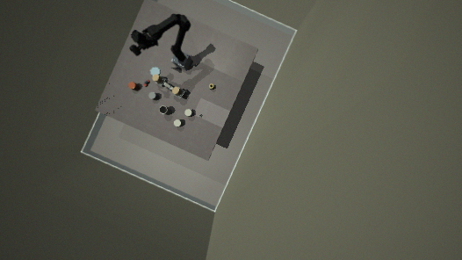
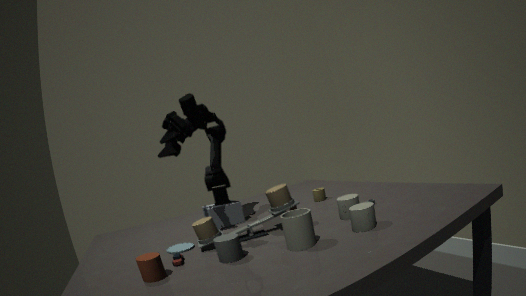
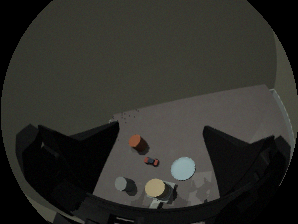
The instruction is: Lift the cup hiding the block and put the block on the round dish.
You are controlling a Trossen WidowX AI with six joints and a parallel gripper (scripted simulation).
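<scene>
My gripper tip is 100 mm short of the teal block, 100 mm to the right of it and 300 mm above it. Round my gripper tip: red piece (200 mm ahead, 10 mm to the right, 330 mm below); light blue round dish (50 mm ahead, 10 mm to the right, 340 mm below); orange cylinder (290 mm ahead, 90 mm to the right, 300 mm below).
</scene>
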